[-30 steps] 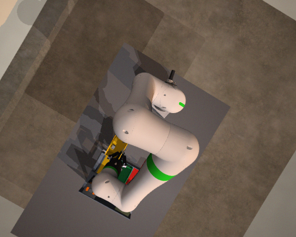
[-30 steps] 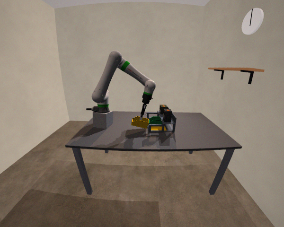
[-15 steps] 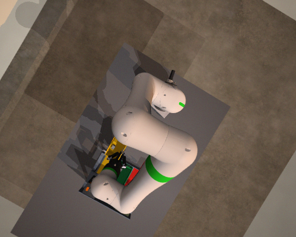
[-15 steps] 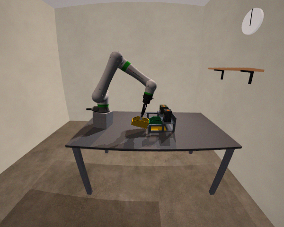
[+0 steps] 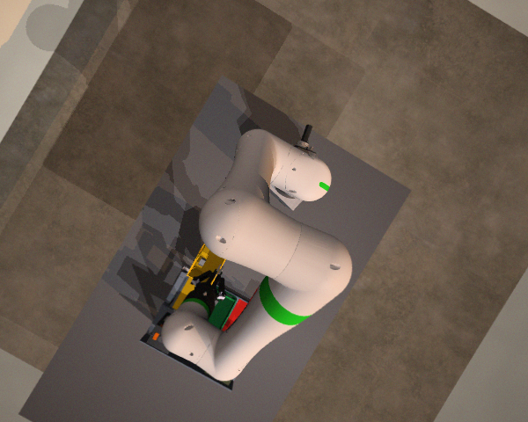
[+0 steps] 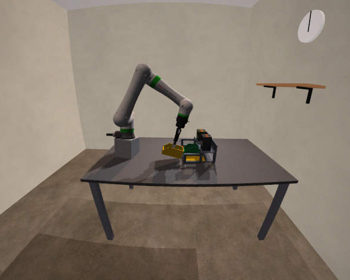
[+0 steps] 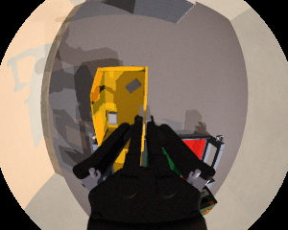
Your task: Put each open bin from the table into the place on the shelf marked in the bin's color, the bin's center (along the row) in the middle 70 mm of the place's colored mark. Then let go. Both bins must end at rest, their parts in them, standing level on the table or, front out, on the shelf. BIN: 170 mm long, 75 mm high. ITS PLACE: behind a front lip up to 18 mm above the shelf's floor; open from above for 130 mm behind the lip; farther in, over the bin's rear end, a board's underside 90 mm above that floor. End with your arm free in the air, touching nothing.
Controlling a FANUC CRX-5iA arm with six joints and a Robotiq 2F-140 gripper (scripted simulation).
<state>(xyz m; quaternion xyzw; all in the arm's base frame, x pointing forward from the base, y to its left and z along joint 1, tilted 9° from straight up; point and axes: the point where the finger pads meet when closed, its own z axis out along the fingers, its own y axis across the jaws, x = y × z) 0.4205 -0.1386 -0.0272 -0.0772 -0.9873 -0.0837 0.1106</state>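
The yellow bin lies 20 mm behind my hand, 50 mm to the right of it and 40 mm below it. Also, from my hand: green bin (180 mm ahead, 40 mm to the left, 80 mm below); yellow-marked place (160 mm ahead, 80 mm to the right, 120 mm below); red mark (200 mm ahead, 140 mm to the left, 120 mm below).
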